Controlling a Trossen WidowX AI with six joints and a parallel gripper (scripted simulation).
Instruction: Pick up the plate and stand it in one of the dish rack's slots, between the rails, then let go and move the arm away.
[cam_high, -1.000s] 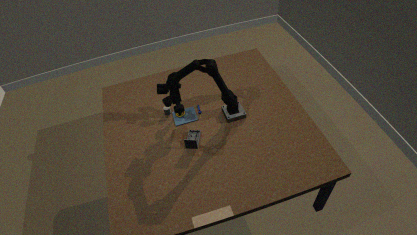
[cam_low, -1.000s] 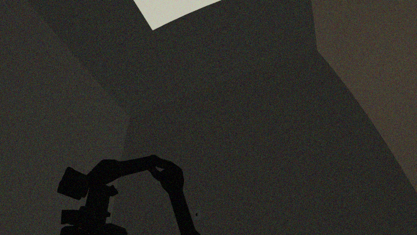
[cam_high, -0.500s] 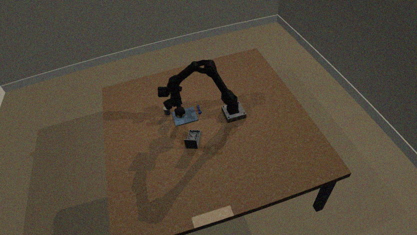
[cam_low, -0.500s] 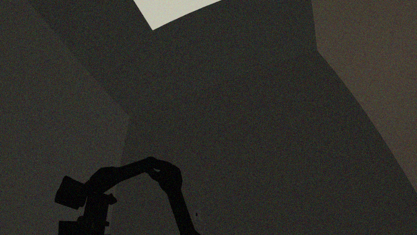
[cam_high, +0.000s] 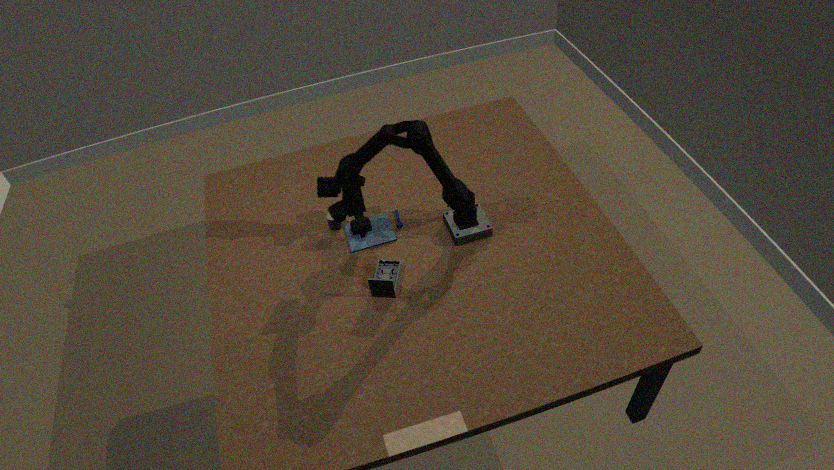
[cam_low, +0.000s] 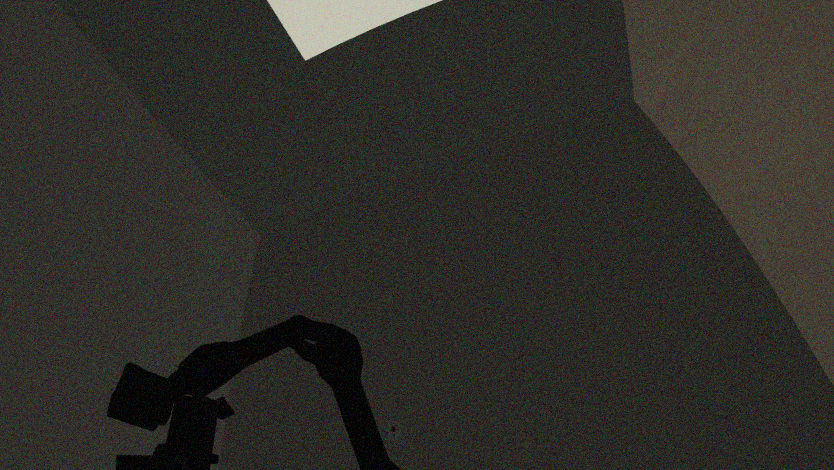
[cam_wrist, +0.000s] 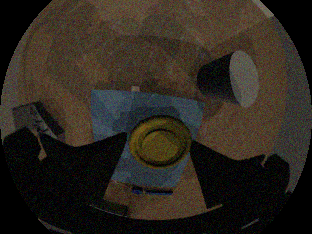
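Now: the light blue mat 30 mm behind my gripper tip, 20 mm to the left of it and 10 mm below it. Also, from my gripper tip: yellow plate 10 mm above; then white cup 80 mm ahead, 60 mm to the right, 20 mm above; then blue spoon 130 mm behind.
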